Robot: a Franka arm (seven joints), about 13 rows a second.
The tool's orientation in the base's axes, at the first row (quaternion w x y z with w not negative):
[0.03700 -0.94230 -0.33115 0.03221]
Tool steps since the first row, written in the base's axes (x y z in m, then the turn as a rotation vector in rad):
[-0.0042 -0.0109 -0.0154 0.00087 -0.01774 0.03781]
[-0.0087 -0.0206 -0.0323 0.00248 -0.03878 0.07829]
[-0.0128 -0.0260 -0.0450 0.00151 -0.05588 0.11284]
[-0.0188 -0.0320 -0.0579 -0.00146 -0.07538 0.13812]
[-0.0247 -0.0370 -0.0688 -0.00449 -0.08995 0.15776]
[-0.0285 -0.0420 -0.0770 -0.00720 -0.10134 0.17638]
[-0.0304 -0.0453 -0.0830 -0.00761 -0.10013 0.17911]
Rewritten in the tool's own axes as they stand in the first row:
[-0.0095 0.0073 0.0152 -0.01180 0.01090 -0.03856]
[-0.0185 0.0136 0.0319 -0.02520 0.02458 -0.08000]
[-0.0246 0.0164 0.0446 -0.03792 0.03413 -0.11513]
[-0.0326 0.0185 0.0577 -0.05336 0.04516 -0.14098]
[-0.0399 0.0197 0.0688 -0.06556 0.05282 -0.16097]
[-0.0457 0.0220 0.0770 -0.07548 0.05830 -0.17982]
[-0.0490 0.0239 0.0830 -0.07514 0.05685 -0.18245]

